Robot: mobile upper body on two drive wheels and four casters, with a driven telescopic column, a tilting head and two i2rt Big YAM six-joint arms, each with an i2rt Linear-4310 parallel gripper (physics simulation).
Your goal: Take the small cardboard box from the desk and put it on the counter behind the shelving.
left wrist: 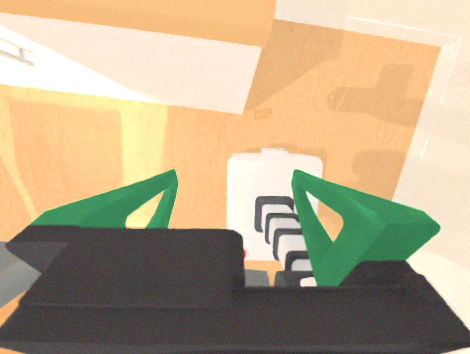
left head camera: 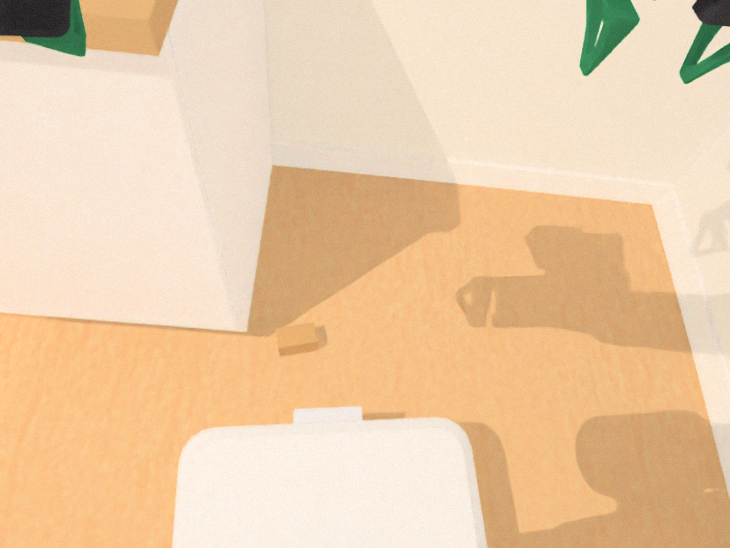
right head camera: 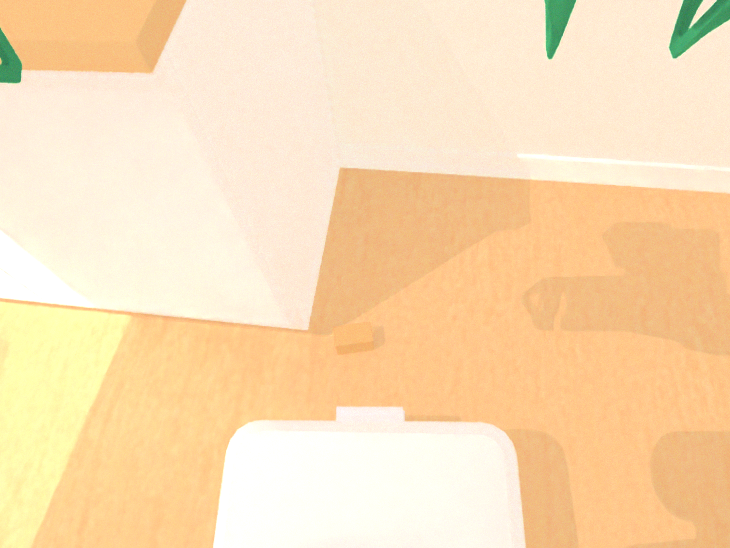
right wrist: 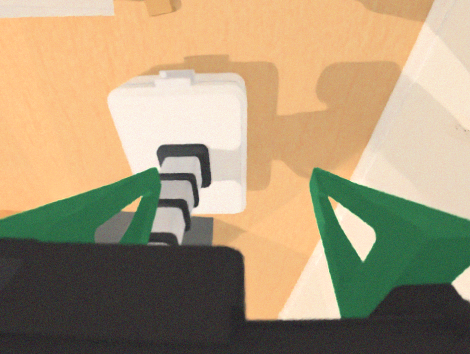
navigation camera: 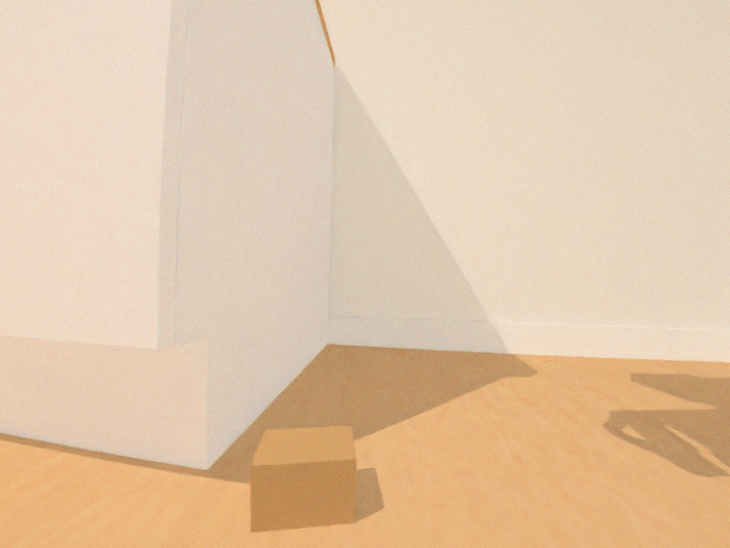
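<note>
A small cardboard-coloured box lies on the floor beside the near corner of a white counter with a wooden top. My left gripper is open and empty; one of its green fingers overlaps the counter's front edge at the upper left of the left head camera. My right gripper is open and empty, in front of the wall in the head views. Both grippers are apart from the box. I cannot identify the desk or shelving.
My white base stands close to the box. The back wall meets the counter's far end. A side wall rises at the right. Arm shadows fall on the floor.
</note>
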